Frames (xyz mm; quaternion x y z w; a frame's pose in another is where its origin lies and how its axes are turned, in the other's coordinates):
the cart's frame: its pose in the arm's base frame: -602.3 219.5 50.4 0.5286 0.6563 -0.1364 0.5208
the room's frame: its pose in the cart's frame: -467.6 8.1 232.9 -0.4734 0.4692 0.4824 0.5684
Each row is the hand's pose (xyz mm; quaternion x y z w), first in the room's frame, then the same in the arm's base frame.
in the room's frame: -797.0 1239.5 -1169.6 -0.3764 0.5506 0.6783 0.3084
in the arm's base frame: -1309.1 -1836.6 843.6 0.0941 0.2713 -0.8321 0.4745
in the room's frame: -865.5 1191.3 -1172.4 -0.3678 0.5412 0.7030 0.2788
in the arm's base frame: -1278.0 -1871.9 774.2 0.0869 0.2912 -0.8101 0.5013
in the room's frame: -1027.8 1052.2 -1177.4 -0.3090 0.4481 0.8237 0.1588
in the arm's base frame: -1201.1 -1943.5 588.0 0.0015 0.3801 -0.6935 0.6121
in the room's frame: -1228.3 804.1 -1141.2 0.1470 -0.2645 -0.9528 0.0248
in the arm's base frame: -1062.5 -1982.4 301.0 -0.1576 0.4518 -0.4493 0.7544
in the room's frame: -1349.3 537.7 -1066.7 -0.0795 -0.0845 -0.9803 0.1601
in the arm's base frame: -923.0 -1934.3 37.6 -0.3113 0.4104 -0.1836 0.8373
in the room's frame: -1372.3 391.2 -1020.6 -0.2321 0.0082 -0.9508 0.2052
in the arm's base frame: -860.7 -1870.5 -89.5 -0.3934 0.3332 -0.0362 0.8561
